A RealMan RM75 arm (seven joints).
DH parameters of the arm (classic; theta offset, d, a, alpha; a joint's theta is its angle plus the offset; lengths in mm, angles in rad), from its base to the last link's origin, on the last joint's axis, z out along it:
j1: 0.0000 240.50 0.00 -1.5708
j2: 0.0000 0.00 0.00 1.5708
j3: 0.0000 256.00 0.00 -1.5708
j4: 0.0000 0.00 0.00 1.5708
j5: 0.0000 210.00 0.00 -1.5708
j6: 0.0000 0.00 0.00 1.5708
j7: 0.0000 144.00 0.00 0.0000
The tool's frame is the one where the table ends.
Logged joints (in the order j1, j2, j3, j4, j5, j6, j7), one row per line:
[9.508 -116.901 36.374 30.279 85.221 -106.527 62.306]
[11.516 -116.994 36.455 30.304 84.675 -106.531 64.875]
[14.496 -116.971 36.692 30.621 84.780 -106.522 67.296]
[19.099 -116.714 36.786 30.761 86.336 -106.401 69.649]
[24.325 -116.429 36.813 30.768 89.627 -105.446 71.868]
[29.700 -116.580 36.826 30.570 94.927 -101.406 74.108]
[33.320 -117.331 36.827 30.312 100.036 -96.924 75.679]
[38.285 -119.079 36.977 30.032 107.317 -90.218 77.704]
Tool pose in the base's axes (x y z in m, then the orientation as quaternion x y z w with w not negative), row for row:
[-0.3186 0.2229 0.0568 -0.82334 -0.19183 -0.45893 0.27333]
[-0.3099 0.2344 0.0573 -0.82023 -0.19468 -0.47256 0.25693]
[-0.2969 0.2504 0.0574 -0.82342 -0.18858 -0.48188 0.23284]
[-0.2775 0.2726 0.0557 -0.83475 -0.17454 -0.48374 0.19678]
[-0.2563 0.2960 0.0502 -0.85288 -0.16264 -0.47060 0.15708]
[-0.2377 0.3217 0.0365 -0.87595 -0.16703 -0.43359 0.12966]
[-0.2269 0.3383 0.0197 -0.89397 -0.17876 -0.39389 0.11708]
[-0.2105 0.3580 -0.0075 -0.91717 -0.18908 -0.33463 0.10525]
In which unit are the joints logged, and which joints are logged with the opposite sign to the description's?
The joints are logged in degrees. Opposite sign: j1, j6, j7.
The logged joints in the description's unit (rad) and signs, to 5 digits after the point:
[-0.16595 -2.04031 0.63485 0.52847 1.48739 1.85925 -1.08744]
[-0.20099 -2.04193 0.63626 0.52890 1.47786 1.85932 -1.13228]
[-0.25300 -2.04153 0.64040 0.53444 1.47969 1.85916 -1.17454]
[-0.33334 -2.03704 0.64204 0.53688 1.50685 1.85705 -1.21560]
[-0.42455 -2.03207 0.64251 0.53700 1.56429 1.84038 -1.25433]
[-0.51836 -2.03470 0.64273 0.53355 1.65679 1.76987 -1.29343]
[-0.58154 -2.04781 0.64275 0.52904 1.74596 1.69164 -1.32085]
[-0.66820 -2.07832 0.64537 0.52416 1.87303 1.57460 -1.35619]

